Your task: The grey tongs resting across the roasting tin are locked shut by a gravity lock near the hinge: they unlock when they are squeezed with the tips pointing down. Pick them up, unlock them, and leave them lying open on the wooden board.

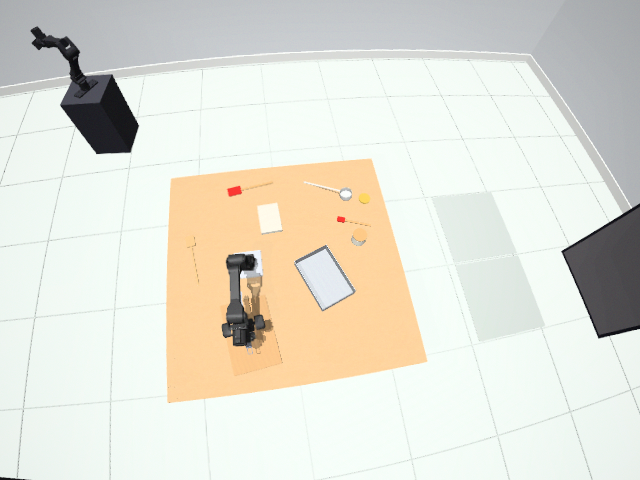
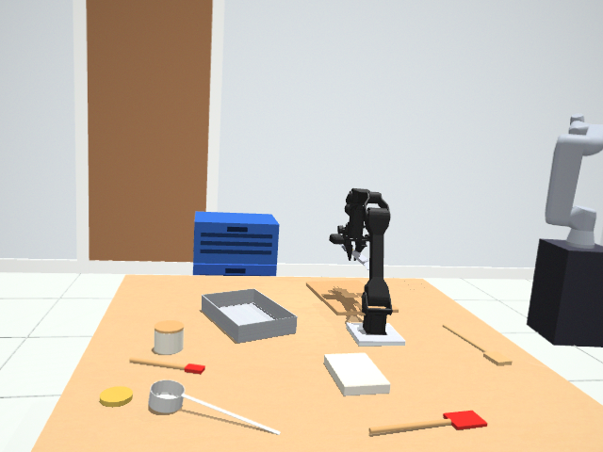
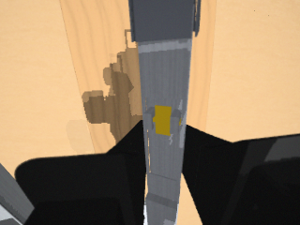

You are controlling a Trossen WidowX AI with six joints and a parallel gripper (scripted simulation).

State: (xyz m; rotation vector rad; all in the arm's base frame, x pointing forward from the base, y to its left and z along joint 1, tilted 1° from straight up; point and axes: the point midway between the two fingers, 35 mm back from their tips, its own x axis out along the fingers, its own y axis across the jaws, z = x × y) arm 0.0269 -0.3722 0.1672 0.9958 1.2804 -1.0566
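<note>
Right now the wooden board is 140 mm below my gripper tip and 10 mm to the left of it. Also, from my gripper tip: grey roasting tin: 380 mm ahead, 290 mm to the left, 120 mm below; then white block: 660 mm to the left, 140 mm below, 80 mm ahead; then lidded jar: 590 mm ahead, 530 mm to the left, 120 mm below.
</note>
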